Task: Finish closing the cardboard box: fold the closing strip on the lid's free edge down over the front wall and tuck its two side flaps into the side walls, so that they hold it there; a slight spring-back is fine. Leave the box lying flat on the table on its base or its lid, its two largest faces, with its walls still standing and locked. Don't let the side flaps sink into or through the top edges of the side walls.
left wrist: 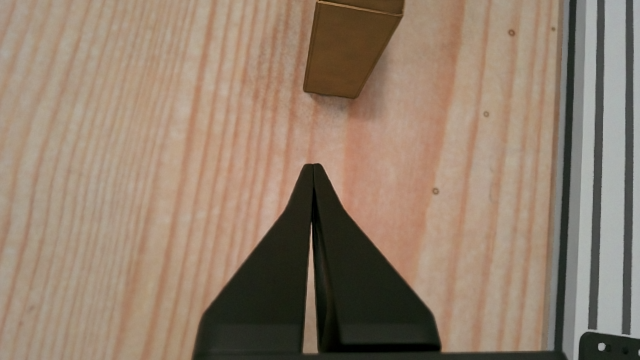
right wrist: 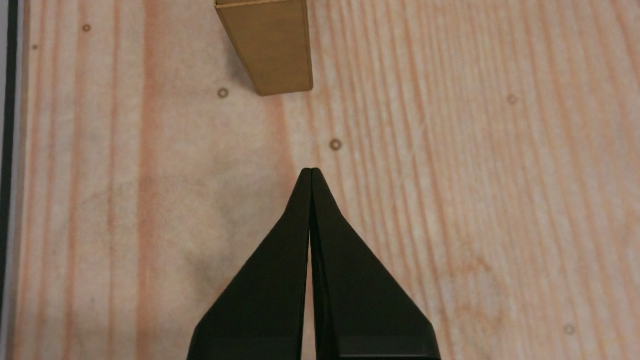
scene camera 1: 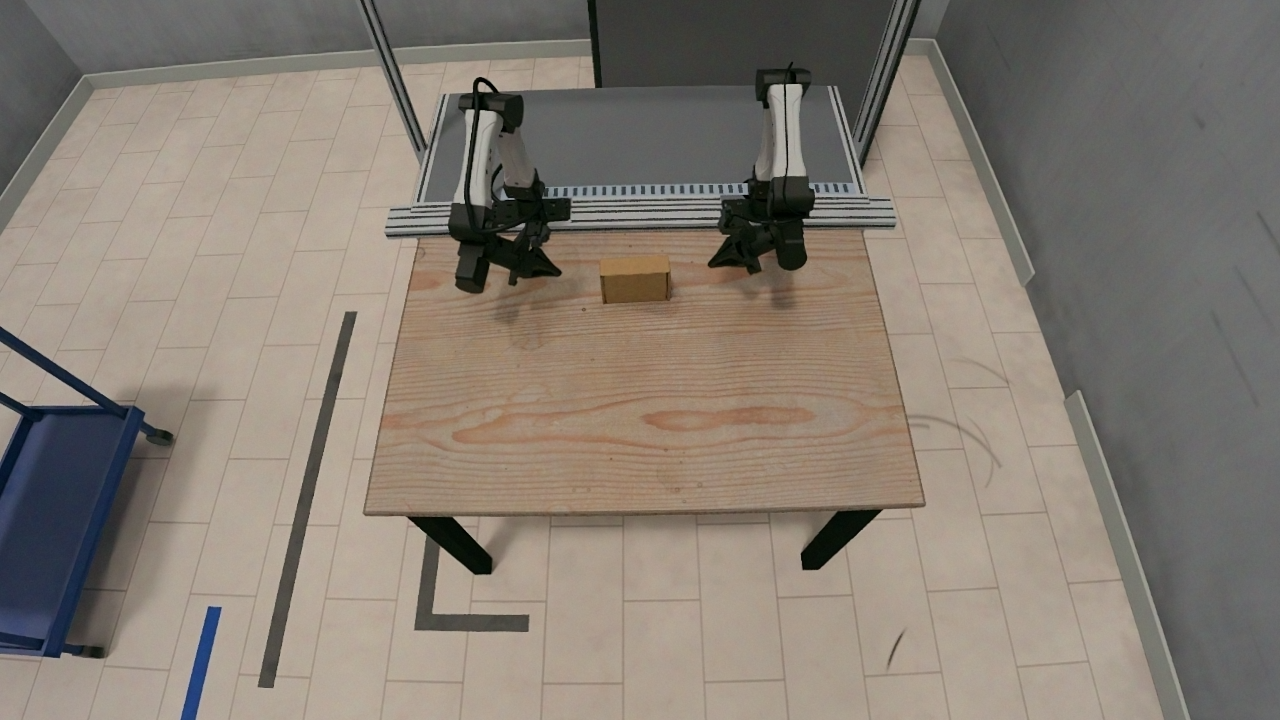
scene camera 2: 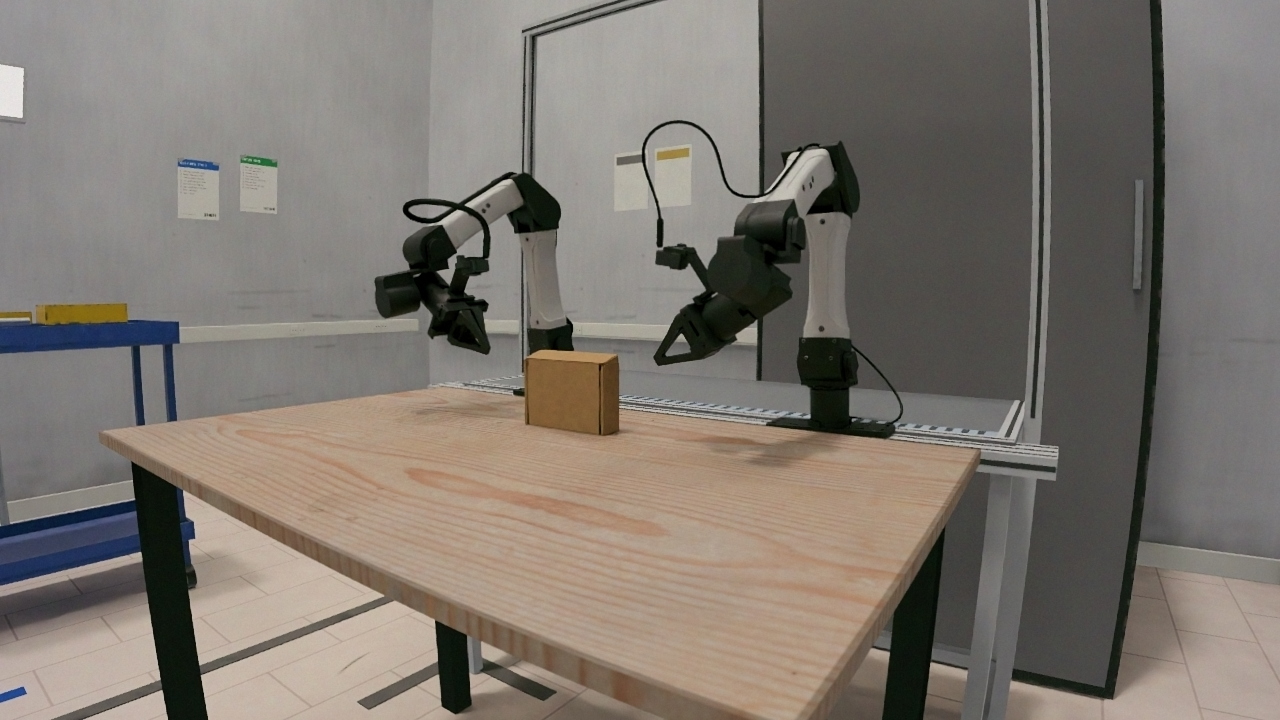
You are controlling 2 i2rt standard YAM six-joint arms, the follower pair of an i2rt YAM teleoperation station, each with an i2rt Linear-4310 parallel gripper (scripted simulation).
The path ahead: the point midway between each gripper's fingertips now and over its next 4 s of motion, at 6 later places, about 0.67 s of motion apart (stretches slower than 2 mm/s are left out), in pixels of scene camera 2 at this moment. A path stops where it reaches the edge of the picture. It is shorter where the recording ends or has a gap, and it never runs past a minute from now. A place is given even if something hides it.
My left gripper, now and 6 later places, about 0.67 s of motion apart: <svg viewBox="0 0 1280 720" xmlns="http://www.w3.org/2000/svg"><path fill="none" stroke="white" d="M656 361L657 371L646 379L635 386L625 392L617 397L613 398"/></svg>
My right gripper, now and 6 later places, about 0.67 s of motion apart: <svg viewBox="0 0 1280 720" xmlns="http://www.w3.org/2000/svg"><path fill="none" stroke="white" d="M488 351L492 358L498 367L505 374L513 381L521 387L527 390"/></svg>
